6 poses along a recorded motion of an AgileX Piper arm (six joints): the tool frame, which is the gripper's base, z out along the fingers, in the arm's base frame.
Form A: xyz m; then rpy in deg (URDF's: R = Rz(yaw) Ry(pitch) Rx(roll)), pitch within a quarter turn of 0, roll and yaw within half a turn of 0.
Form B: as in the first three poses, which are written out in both.
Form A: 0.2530 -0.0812 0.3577 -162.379 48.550 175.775
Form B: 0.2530 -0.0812 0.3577 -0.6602 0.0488 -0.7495 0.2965 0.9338 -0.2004
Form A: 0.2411 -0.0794 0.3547 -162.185 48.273 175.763
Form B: 0.2411 -0.0794 0.3547 -0.6638 0.0492 -0.7463 0.2980 0.9326 -0.2036
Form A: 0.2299 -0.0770 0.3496 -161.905 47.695 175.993
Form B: 0.2299 -0.0770 0.3496 -0.6714 0.0470 -0.7396 0.2956 0.9322 -0.2091
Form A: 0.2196 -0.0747 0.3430 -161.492 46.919 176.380
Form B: 0.2196 -0.0747 0.3430 -0.6817 0.0431 -0.7304 0.2913 0.9317 -0.2168
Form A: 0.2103 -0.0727 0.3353 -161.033 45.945 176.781
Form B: 0.2103 -0.0727 0.3353 -0.6943 0.0390 -0.7187 0.2863 0.9311 -0.2260
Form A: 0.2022 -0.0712 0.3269 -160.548 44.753 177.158
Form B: 0.2022 -0.0712 0.3269 -0.7093 0.0352 -0.7041 0.2809 0.9301 -0.2365
